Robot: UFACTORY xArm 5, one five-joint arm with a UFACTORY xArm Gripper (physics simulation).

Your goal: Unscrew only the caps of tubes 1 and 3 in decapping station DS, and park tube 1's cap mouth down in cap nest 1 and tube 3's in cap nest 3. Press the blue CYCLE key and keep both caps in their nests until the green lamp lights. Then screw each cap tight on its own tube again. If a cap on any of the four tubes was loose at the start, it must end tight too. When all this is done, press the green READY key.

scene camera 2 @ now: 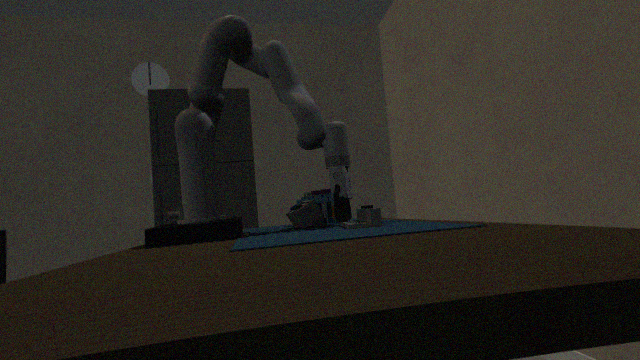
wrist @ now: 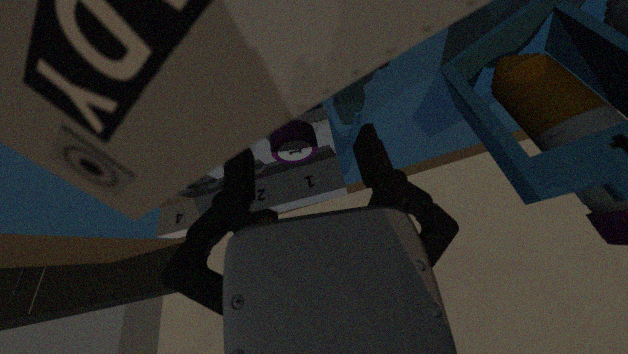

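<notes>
My gripper is open and empty, low over the mat. In the wrist view its fingers stand on either side of a purple-rimmed cap with a white disc marked 1. That cap is at place 1 of the grey cap nest block, its disc facing the camera. The numbers 1, 2 and 4 show on the block; number 3 is hidden. At the right, a tube with orange content lies in a blue rack. Another purple cap shows below it. The CYCLE key and green lamp cannot be made out.
A large grey box with a partly visible label ending in "DY" fills the upper left, close to the camera and hiding part of the nest block. A grey box stands right of the gripper on the blue mat; a tilted grey unit stands left.
</notes>
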